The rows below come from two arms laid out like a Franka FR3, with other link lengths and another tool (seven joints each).
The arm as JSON. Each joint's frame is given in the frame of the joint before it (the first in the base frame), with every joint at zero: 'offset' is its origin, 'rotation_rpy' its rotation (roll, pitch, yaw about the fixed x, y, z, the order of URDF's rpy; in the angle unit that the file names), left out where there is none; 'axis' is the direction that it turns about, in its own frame. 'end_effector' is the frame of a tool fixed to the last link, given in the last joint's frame.
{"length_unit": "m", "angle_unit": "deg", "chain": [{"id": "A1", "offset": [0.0, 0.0, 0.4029], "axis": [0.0, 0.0, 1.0]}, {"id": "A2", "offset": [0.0, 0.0, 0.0], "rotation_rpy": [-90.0, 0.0, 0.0], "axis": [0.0, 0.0, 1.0]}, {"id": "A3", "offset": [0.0, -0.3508, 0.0], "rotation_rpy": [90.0, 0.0, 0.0], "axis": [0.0, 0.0, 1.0]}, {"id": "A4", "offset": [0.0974, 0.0, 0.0], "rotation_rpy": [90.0, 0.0, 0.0], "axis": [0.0, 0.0, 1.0]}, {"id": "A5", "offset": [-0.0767, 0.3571, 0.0], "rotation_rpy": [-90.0, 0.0, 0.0], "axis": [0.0, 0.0, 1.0]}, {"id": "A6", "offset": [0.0, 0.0, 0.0], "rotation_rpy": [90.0, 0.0, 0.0], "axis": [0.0, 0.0, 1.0]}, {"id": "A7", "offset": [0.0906, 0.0, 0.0], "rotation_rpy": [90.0, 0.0, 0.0], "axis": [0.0, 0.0, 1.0]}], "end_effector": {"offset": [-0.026, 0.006, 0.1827], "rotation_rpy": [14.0, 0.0, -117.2]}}
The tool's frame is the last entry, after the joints.
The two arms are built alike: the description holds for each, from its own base.
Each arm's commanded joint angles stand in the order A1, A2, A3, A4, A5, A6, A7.
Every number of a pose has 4 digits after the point.
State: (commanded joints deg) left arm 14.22 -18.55 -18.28 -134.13 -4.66 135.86 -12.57; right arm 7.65 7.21 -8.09 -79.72 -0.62 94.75 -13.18
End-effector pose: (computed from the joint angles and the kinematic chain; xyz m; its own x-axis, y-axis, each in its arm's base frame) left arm 0.4618 -0.0559 0.5247 -0.5880 0.7855 -0.1930 0.7954 0.6048 0.0382; right arm 0.5836 -0.0129 0.6635 -0.6363 0.7635 -0.1106 0.7698 0.6189 -0.1560
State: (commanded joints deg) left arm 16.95 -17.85 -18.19 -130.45 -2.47 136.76 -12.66; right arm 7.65 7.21 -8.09 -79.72 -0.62 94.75 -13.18
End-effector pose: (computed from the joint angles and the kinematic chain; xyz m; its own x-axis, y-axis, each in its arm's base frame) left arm 0.4821 -0.0328 0.5521 -0.5959 0.7749 -0.2109 0.7735 0.6244 0.1086; right arm 0.5836 -0.0129 0.6635 -0.6363 0.7635 -0.1106 0.7698 0.6189 -0.1560
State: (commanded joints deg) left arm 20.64 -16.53 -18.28 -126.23 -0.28 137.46 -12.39; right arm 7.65 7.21 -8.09 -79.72 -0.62 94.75 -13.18
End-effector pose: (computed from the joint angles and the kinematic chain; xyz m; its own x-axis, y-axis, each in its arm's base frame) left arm 0.5028 -0.0008 0.5794 -0.6108 0.7598 -0.2228 0.7415 0.6476 0.1755; right arm 0.5836 -0.0129 0.6635 -0.6363 0.7635 -0.1106 0.7698 0.6189 -0.1560
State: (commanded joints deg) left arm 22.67 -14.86 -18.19 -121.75 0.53 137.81 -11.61; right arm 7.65 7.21 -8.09 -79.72 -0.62 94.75 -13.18
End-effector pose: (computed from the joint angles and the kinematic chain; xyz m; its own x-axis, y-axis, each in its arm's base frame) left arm 0.5218 0.0192 0.6059 -0.6083 0.7551 -0.2447 0.7220 0.6544 0.2245; right arm 0.5836 -0.0129 0.6635 -0.6363 0.7635 -0.1106 0.7698 0.6189 -0.1560
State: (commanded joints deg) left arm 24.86 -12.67 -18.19 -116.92 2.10 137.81 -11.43; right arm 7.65 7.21 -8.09 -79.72 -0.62 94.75 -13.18
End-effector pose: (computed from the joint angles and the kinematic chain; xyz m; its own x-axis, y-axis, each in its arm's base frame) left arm 0.5405 0.0431 0.6301 -0.6133 0.7471 -0.2562 0.6966 0.6645 0.2703; right arm 0.5836 -0.0129 0.6635 -0.6363 0.7635 -0.1106 0.7698 0.6189 -0.1560
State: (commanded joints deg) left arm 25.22 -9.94 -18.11 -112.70 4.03 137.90 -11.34; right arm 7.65 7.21 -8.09 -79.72 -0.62 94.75 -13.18
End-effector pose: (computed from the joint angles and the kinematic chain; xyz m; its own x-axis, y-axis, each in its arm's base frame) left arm 0.5597 0.0534 0.6440 -0.6016 0.7568 -0.2556 0.6933 0.6537 0.3034; right arm 0.5836 -0.0129 0.6635 -0.6363 0.7635 -0.1106 0.7698 0.6189 -0.1560
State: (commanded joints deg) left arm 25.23 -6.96 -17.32 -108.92 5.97 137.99 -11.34; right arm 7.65 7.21 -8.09 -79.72 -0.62 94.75 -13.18
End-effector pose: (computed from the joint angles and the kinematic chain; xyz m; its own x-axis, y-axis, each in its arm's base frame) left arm 0.5777 0.0691 0.6510 -0.6000 0.7593 -0.2518 0.6862 0.6503 0.3259; right arm 0.5836 -0.0129 0.6635 -0.6363 0.7635 -0.1106 0.7698 0.6189 -0.1560
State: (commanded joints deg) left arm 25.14 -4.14 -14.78 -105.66 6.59 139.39 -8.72; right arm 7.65 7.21 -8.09 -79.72 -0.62 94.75 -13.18
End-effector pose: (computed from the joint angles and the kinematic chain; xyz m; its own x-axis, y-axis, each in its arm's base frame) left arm 0.5929 0.1021 0.6577 -0.5926 0.7660 -0.2493 0.6775 0.6413 0.3601; right arm 0.5836 -0.0129 0.6635 -0.6363 0.7635 -0.1106 0.7698 0.6189 -0.1560
